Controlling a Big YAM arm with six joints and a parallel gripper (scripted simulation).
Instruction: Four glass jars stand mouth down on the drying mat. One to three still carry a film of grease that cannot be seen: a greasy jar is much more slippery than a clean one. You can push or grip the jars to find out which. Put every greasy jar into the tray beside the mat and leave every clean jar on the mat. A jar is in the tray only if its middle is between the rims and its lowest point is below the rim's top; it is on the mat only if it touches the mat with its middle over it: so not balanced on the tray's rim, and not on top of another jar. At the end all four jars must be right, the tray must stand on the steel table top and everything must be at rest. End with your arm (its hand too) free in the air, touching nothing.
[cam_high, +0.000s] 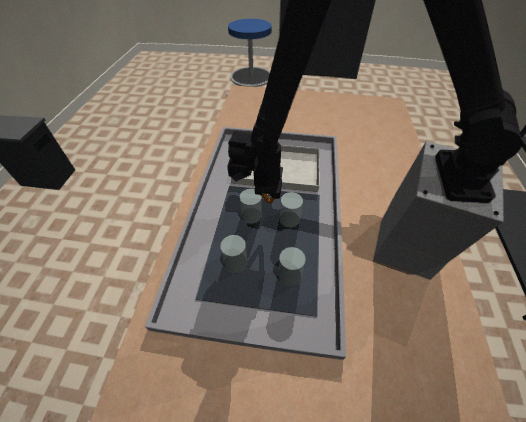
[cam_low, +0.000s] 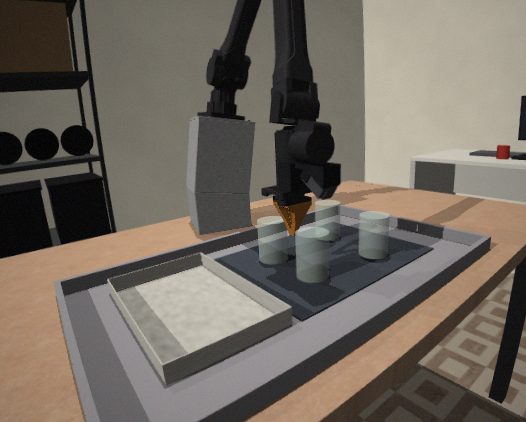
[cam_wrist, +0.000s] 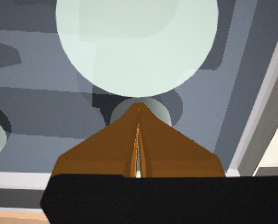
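Now: hand 10 mm short of the rimmed steel table top, 20 mm to the left of it and 80 mm above it. Round my hand: pale tray: 10 mm behind, 230 mm to the right, 70 mm below; then dark drying mat: 90 mm to the left, 80 mm below.
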